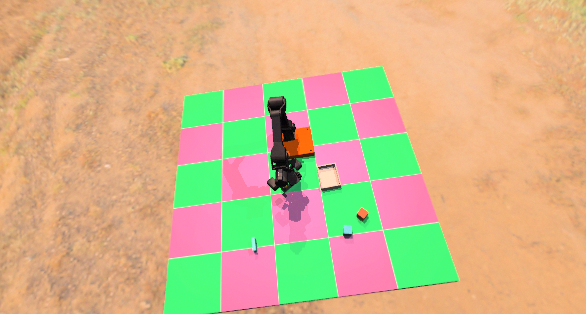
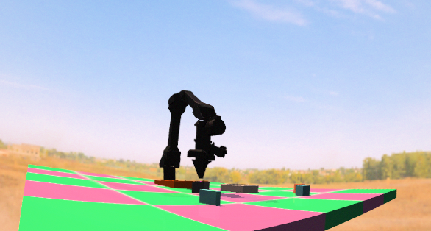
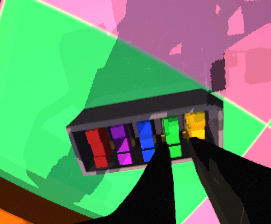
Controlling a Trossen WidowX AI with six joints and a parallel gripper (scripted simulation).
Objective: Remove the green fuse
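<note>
Now: the green fuse 30 mm below my gripper tip. From my gripper tip the other things lie so: beige tray: 30 mm behind, 220 mm to the left, 50 mm below; yellow fuse: 10 mm ahead, 10 mm to the right, 30 mm below; thin teal bar: 300 mm ahead, 170 mm to the right, 40 mm below.
</note>
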